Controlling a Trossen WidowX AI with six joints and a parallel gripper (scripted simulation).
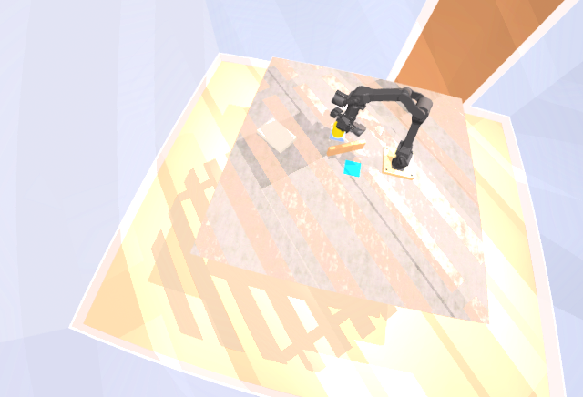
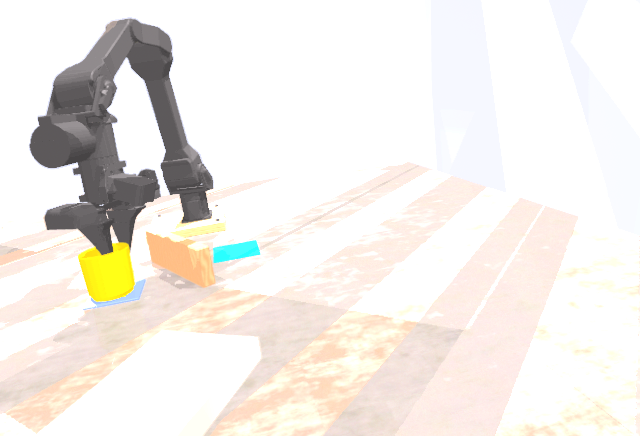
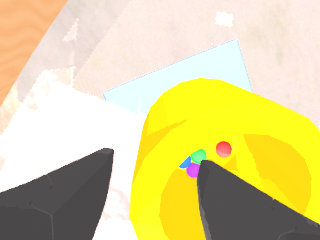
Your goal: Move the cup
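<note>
My gripper tip is now 2 cm short of the yellow cup, 2 cm above it and 1 cm to the left of it. Round my gripper tip: pale blue pad 6 cm below, 2 cm ahead, 1 cm to the right; then wooden block 8 cm to the left, 3 cm below, 3 cm behind; then red marble 4 cm below, 3 cm ahead, 2 cm to the right.
</note>
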